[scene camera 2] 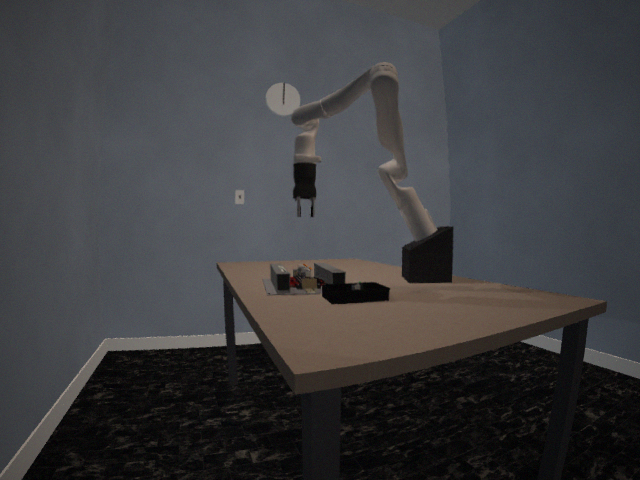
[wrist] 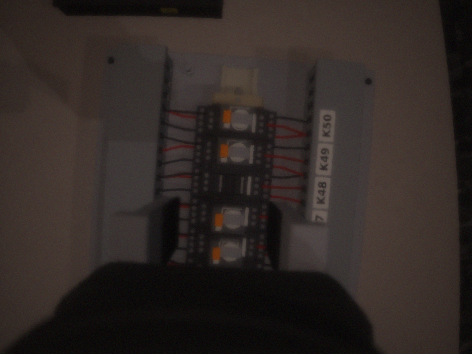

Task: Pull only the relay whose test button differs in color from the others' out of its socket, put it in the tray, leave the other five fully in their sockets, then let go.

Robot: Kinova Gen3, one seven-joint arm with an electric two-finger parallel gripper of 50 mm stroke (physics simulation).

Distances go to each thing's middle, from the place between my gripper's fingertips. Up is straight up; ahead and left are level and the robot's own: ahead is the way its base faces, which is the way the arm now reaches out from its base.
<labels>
Now: hand 30 mm to the left of the grey panel (wrist: 282, 83) and 230 mm above it.
</labels>
